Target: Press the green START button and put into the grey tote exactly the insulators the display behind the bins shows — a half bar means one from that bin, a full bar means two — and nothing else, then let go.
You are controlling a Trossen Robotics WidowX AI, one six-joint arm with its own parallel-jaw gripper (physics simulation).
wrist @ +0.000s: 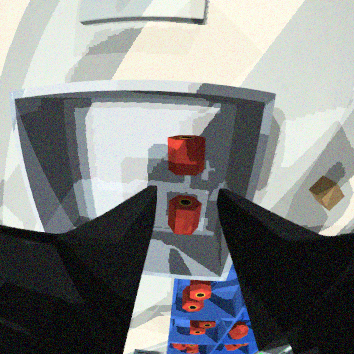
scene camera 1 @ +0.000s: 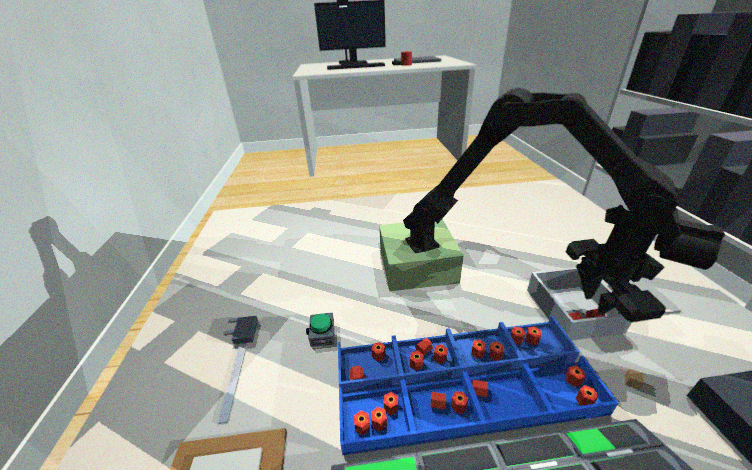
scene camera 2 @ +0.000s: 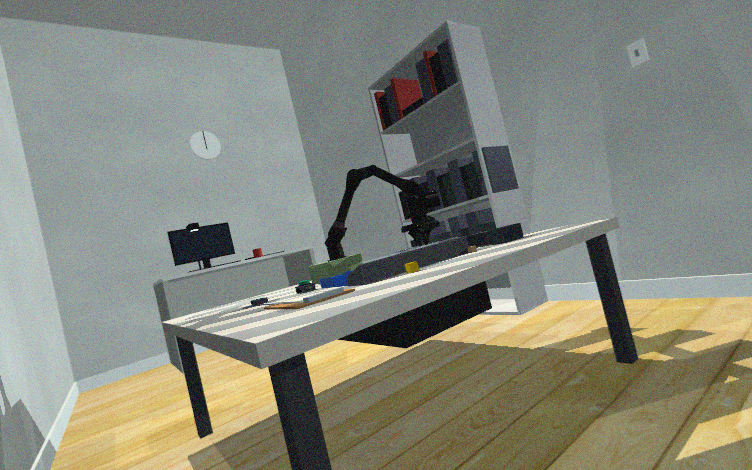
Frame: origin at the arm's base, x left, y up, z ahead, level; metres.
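Where they show: gripper, fingertip midpoint: [wrist: 187, 194] [scene camera 1: 594, 306] [scene camera 2: 423, 246]; arm's base at its link origin: [scene camera 1: 422, 243] [scene camera 2: 337, 259].
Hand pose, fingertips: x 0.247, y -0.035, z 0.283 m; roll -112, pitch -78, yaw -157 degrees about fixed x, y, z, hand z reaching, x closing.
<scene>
Each offset is from my fingertips to the top centre of the thing. "pt": to the spot under its first point.
The grey tote {dx +0.001, dy +0.005, dz -0.039 m} [scene camera 1: 597, 328] [wrist: 140, 86] stands right of the arm's base. Two red insulators lie in it: one {dx +0.016, dy -0.020, dz +0.001 m} [wrist: 186, 156] near its middle, another {dx -0.035, dy -0.020, dz -0.007 m} [wrist: 184, 216] nearer the bins. My gripper [scene camera 1: 597, 299] [scene camera 2: 420, 242] [wrist: 187, 194] is open over the tote, with nothing held; the second insulator shows below, in the gap. The blue bins {pt dx -0.252, dy -0.043, dz +0.091 m} [scene camera 1: 512, 400] hold more red insulators, some upright and some lying. The green START button {dx -0.526, dy -0.008, dz -0.167 m} [scene camera 1: 321, 321] [scene camera 2: 305, 283] is left of the bins. The display {pt dx -0.390, dy -0.002, dz +0.153 m} [scene camera 1: 460, 458] shows green bars at its lower left and upper right; its lower part is cut off.
A small brown block {dx -0.036, dy -0.029, dz +0.131 m} [scene camera 1: 634, 379] [wrist: 326, 192] lies right of the bins. A dark box {pt dx +0.013, dy -0.003, dz +0.223 m} [scene camera 1: 726, 407] is at the right edge. A picture frame {pt dx -0.637, dy -0.043, dz +0.031 m} [scene camera 1: 274, 446] and a caliper-like tool {pt dx -0.677, dy -0.030, dz -0.216 m} [scene camera 1: 245, 329] lie at the left. A yellow block {dx -0.456, dy -0.021, dz +0.272 m} [scene camera 2: 411, 267] stands behind the display.
</scene>
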